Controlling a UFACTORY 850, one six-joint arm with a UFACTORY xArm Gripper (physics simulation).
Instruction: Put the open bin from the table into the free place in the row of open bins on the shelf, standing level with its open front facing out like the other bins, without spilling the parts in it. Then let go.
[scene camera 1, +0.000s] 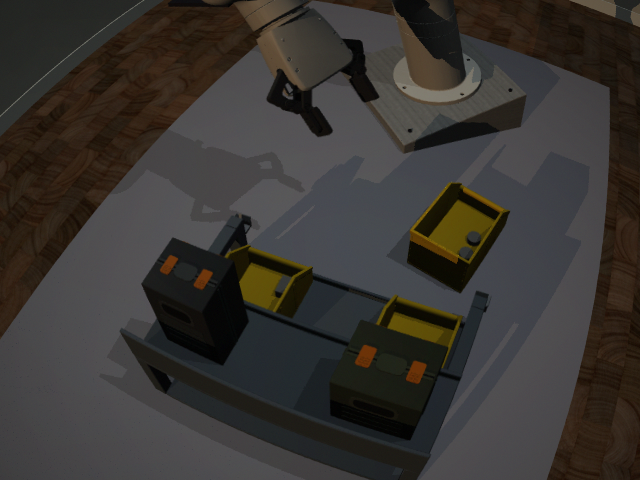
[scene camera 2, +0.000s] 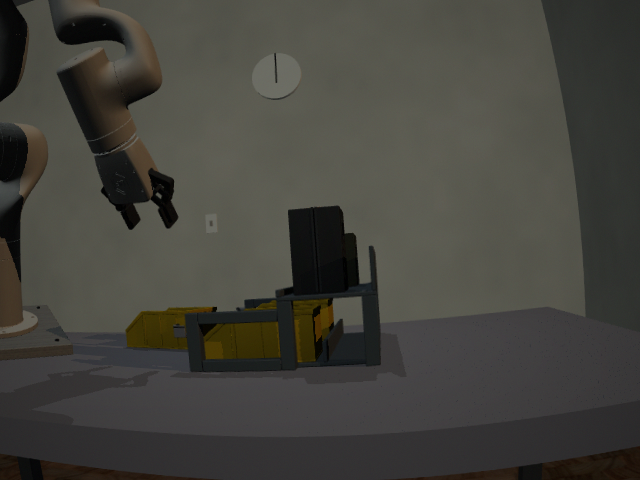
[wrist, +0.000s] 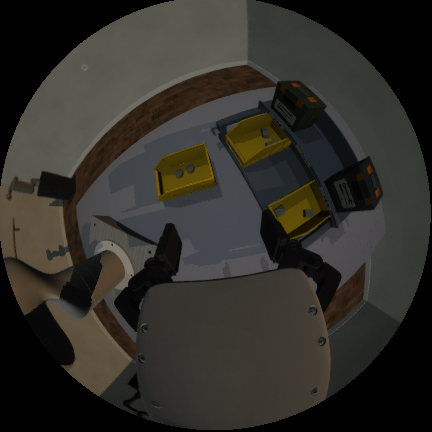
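Observation:
The open yellow bin (scene camera 1: 434, 263) (scene camera 2: 152, 330) (wrist: 201, 181) stands upright on the table, apart from the shelf, with its low open front facing away from it. Two grey round parts lie inside. The grey shelf (scene camera 1: 279, 356) (scene camera 2: 371, 330) holds a yellow bin (scene camera 1: 258, 286) (wrist: 246, 146) at one end and another yellow bin at the other end in the wrist view (wrist: 295, 212), both with grey parts. The free place (wrist: 275, 176) lies between them. My gripper (scene camera 1: 345, 110) (scene camera 2: 151, 225) (wrist: 218, 227) is open and empty, tilted, high above the table and apart from the bins.
Two dark cases with orange latches, one tall case (scene camera 1: 196, 299) (scene camera 2: 315, 250) (wrist: 356, 186) and one wider case (scene camera 1: 387, 377) (wrist: 299, 105), stand on the shelf's upper board, behind the bins. Raised side rails bound the row. The robot's base plate (scene camera 1: 465, 113) is beyond the table bin.

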